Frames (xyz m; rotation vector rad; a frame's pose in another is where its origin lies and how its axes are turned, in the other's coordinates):
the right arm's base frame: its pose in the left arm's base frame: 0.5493 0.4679 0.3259 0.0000 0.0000 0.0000
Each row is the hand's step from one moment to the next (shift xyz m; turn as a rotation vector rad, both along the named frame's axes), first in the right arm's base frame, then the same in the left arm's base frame.
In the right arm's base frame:
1: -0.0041 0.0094 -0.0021 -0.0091 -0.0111 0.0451
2: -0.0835 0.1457 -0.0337 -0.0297 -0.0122 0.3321
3: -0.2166 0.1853 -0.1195 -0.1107 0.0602 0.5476
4: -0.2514 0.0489 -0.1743 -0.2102 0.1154 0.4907
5: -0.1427 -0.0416 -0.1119 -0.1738 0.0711 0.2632
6: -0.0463 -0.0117 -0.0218 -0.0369 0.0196 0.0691
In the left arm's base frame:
1: -0.0041 0.0094 -0.0021 -0.0091 -0.0111 0.0451
2: -0.0835 0.1457 -0.0337 -0.0297 -0.0122 0.3321
3: -0.2166 0.1853 -0.1195 -0.1107 0.0602 0.5476
4: -0.2514 0.0489 -0.1743 -0.2102 0.1154 0.4907
5: -0.1427 -0.0416 -0.1119 -0.1738 0.0711 0.2632
6: -0.0463 -0.0117 -0.0218 -0.0369 0.0196 0.0691

